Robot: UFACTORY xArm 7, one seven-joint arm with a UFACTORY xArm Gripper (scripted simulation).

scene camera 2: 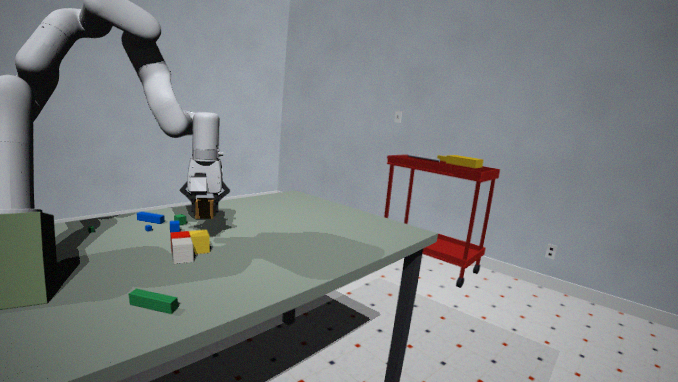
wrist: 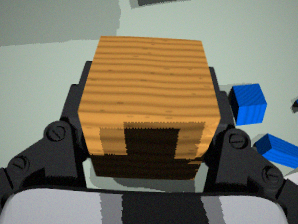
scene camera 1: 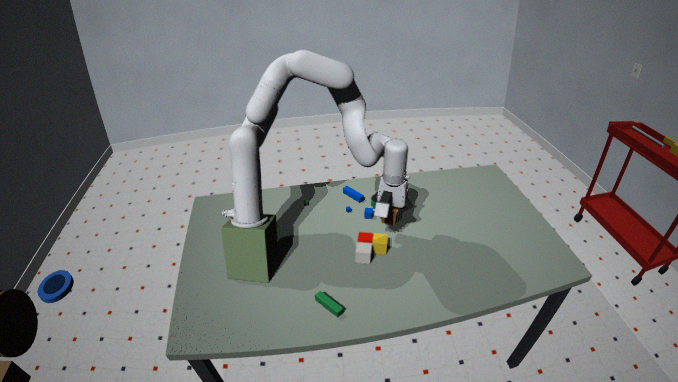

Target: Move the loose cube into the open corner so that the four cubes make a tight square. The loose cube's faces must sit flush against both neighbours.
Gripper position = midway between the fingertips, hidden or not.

In view: the gripper [scene camera 1: 390, 218].
The gripper also shows in the wrist view [wrist: 148, 82].
